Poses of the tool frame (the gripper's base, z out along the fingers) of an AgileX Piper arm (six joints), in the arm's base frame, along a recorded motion.
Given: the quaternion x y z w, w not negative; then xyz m.
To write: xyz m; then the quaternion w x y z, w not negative. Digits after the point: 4 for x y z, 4 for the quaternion.
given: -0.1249 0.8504 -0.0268 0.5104 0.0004 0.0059 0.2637
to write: 0.0004 0.0059 0.2637 0.5104 -0.1249 0.8504 -0.0268
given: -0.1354 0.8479 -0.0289 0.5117 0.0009 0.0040 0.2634
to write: 0.0009 0.0040 0.2634 0.5117 -0.1354 0.8479 -0.0289
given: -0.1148 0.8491 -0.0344 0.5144 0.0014 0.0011 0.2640
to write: 0.0014 0.0011 0.2640 0.5144 -0.1148 0.8491 -0.0344
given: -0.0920 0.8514 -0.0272 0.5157 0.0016 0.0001 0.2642
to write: 0.0016 0.0001 0.2642 0.5157 -0.0920 0.8514 -0.0272
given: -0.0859 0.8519 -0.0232 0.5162 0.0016 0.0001 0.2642
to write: 0.0016 0.0001 0.2642 0.5162 -0.0859 0.8519 -0.0232
